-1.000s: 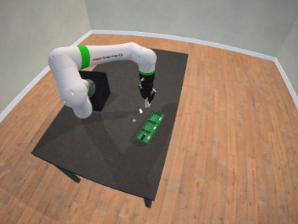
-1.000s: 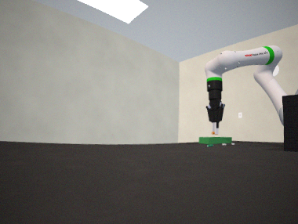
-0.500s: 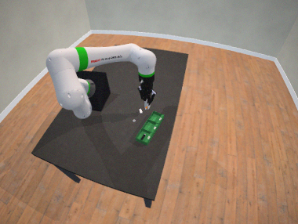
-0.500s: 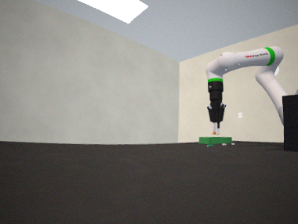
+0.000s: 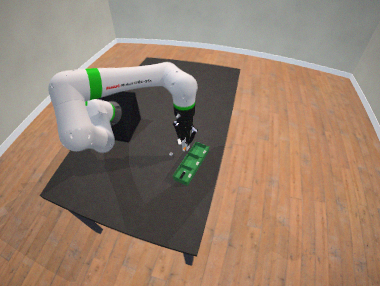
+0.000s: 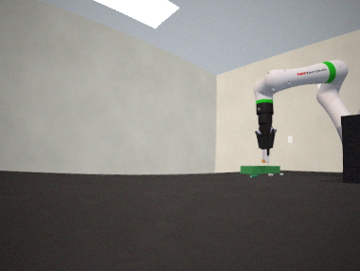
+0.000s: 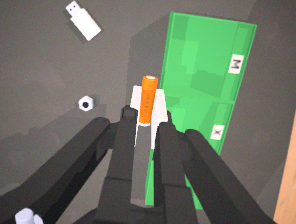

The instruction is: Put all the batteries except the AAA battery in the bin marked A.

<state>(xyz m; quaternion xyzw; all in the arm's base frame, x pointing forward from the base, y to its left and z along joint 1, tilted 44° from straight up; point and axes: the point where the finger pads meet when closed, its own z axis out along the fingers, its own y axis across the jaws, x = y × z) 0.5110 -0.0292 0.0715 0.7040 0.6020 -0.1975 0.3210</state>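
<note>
Right now my hand is 14 cm to the left of the black battery, 8 cm above it and 3 cm short of it. From my hand the other things lie so: orange battery 3 cm below; then green bin 7 cm below, 5 cm to the right, 5 cm ahead; then white nut 9 cm below, 8 cm behind, 2 cm to the right.
</note>
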